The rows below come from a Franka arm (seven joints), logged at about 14 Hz.
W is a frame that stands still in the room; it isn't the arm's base.
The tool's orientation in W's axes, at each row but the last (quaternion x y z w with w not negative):
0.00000 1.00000 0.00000 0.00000
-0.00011 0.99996 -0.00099 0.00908
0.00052 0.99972 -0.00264 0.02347
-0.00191 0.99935 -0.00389 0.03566
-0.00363 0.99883 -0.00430 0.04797
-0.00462 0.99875 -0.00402 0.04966
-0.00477 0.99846 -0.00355 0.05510
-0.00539 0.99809 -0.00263 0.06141
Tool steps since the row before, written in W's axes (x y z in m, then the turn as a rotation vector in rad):
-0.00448 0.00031 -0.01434 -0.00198 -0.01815 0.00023
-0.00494 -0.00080 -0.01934 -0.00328 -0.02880 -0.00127
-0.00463 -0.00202 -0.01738 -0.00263 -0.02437 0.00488
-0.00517 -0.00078 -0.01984 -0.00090 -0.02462 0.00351
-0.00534 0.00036 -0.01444 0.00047 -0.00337 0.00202
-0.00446 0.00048 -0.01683 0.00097 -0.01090 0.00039
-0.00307 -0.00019 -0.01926 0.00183 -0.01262 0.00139
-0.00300 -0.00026 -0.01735 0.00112 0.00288 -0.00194
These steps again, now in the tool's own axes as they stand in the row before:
0.00448 0.00031 0.01434 0.00198 -0.01815 -0.00023
0.00529 -0.00076 0.01925 0.00331 -0.02880 0.00127
0.00544 -0.00193 0.01715 0.00238 -0.02440 -0.00487
0.00657 -0.00060 0.01943 0.00075 -0.02464 -0.00338
0.00670 0.00053 0.01386 -0.00064 -0.00339 -0.00194
0.00610 0.00066 0.01630 -0.00090 -0.01091 -0.00021
0.00517 -0.00002 0.01881 -0.00185 -0.01265 -0.00110
0.00511 -0.00013 0.01685 -0.00091 0.00288 0.00205

